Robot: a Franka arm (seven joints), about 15 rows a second.
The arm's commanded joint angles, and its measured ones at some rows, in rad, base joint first. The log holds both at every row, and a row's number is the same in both.
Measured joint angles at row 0: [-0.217 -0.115 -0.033 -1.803 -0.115 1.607 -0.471]
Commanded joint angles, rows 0 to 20: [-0.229 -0.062 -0.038 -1.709 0.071 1.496 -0.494]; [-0.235 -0.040 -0.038 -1.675 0.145 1.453 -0.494]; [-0.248 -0.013 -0.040 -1.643 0.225 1.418 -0.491]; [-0.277 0.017 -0.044 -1.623 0.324 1.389 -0.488]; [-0.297 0.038 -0.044 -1.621 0.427 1.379 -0.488]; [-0.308 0.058 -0.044 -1.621 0.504 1.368 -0.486]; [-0.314 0.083 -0.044 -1.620 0.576 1.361 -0.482]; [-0.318 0.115 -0.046 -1.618 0.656 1.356 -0.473]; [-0.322 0.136 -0.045 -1.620 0.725 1.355 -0.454]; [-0.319 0.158 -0.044 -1.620 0.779 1.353 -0.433]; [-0.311 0.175 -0.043 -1.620 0.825 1.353 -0.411]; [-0.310 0.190 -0.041 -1.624 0.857 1.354 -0.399]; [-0.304 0.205 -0.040 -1.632 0.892 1.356 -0.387]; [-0.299 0.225 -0.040 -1.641 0.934 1.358 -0.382]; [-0.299 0.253 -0.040 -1.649 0.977 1.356 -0.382]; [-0.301 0.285 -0.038 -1.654 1.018 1.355 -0.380]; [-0.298 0.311 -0.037 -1.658 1.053 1.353 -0.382]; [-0.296 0.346 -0.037 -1.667 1.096 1.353 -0.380]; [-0.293 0.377 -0.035 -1.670 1.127 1.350 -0.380]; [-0.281 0.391 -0.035 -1.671 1.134 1.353 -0.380]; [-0.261 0.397 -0.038 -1.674 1.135 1.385 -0.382]
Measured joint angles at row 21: [-0.291 0.372 -0.033 -1.677 1.102 1.376 -0.392]
